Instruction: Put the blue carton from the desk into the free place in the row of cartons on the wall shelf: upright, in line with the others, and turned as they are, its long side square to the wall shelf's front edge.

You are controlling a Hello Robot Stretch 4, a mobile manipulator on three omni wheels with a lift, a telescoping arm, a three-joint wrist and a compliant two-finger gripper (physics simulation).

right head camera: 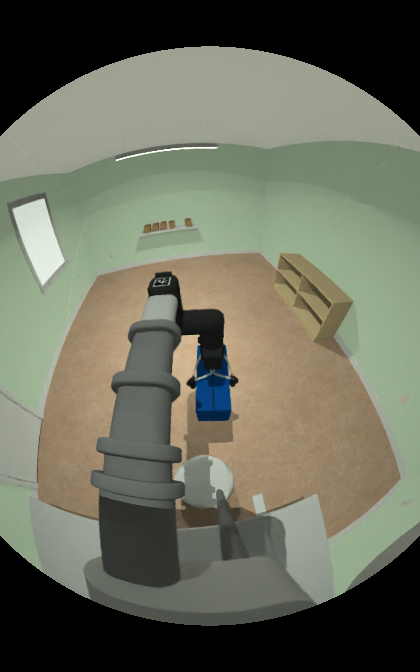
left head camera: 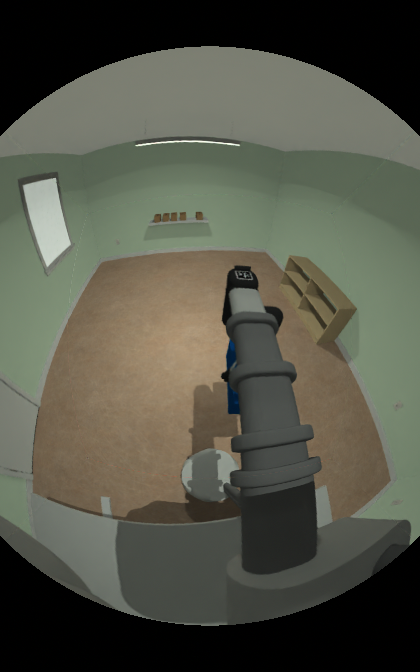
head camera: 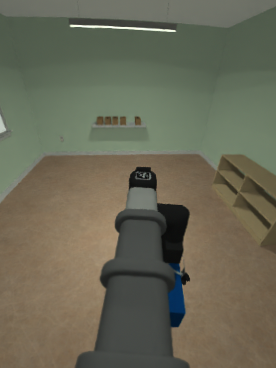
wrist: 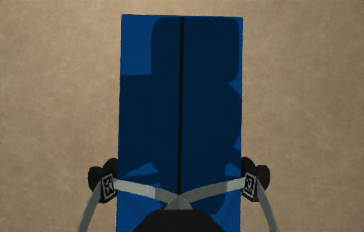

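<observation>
The blue carton (head camera: 176,306) (left head camera: 233,400) (right head camera: 213,397) (wrist: 210,100) hangs above the floor, away from the desk. My gripper (right head camera: 212,381) (wrist: 179,171) is shut on it, one fingertip on each long side; in the head camera view the arm hides part of both. On the far wall, the wall shelf (head camera: 120,126) (left head camera: 178,223) (right head camera: 169,231) bears a row of brown cartons (head camera: 115,121) (left head camera: 174,217) (right head camera: 163,225). Several stand close together at left, then comes a gap, then a single carton (head camera: 138,121) (left head camera: 199,216) (right head camera: 188,222) at right.
A low wooden bookshelf (head camera: 252,172) (left head camera: 337,324) (right head camera: 332,320) stands along the right wall. The grey desk (left head camera: 75,530) (right head camera: 305,530) shows at the bottom of the side head views, next to my round white base (left head camera: 192,470) (right head camera: 222,475). Brown floor stretches toward the wall shelf.
</observation>
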